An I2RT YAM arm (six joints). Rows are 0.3 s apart.
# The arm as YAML. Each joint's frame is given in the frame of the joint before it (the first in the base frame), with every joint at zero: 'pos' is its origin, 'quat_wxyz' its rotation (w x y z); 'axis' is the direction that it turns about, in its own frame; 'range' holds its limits. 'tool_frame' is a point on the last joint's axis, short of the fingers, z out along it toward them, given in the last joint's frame.
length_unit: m
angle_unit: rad
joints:
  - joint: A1
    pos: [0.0, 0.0, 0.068]
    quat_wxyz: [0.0, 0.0, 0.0, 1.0]
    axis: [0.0, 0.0, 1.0]
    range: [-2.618, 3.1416]
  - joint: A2
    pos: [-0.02, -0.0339, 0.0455]
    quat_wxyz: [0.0, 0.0, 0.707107, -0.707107]
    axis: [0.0, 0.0, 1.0]
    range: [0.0, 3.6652]
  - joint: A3
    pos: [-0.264, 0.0, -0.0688]
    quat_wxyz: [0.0, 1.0, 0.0, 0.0]
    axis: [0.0, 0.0, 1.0]
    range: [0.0, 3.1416]
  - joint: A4
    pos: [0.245, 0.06, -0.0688]
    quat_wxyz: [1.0, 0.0, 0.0, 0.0]
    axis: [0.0, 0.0, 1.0]
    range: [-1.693, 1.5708]
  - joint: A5
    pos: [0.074, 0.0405, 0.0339]
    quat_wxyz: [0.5, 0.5, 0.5, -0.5]
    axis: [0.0, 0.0, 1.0]
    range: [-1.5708, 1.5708]
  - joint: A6
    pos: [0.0, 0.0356, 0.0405]
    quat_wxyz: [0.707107, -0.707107, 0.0, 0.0]
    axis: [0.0, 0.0, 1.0]
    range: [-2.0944, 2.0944]
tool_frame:
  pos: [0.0, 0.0, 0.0]
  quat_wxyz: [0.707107, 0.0, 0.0, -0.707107]
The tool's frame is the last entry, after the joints.
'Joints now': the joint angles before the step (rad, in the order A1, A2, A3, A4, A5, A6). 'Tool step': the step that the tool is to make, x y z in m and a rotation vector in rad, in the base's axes. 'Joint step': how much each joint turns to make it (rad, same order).
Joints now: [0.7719 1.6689 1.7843 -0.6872 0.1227 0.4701]
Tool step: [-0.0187 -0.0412 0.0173 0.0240 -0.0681 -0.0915]
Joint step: [-0.0437 -0.1555 -0.1124 0.0231 0.0559 -0.0002]
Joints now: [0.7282 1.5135 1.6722 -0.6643 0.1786 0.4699]
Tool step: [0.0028 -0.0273 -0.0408 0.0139 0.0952 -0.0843]
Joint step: [-0.0731 -0.0823 -0.2146 0.0567 -0.0273 0.0679]
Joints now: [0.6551 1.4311 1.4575 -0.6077 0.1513 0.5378]
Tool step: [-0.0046 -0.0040 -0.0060 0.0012 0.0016 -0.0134]
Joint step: [0.0000 -0.0275 -0.0469 0.0175 0.0101 0.0091]
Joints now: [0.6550 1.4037 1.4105 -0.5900 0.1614 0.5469]
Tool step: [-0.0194 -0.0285 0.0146 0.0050 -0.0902 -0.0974]
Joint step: [-0.0280 -0.1247 -0.0644 0.0164 0.0852 -0.0068]
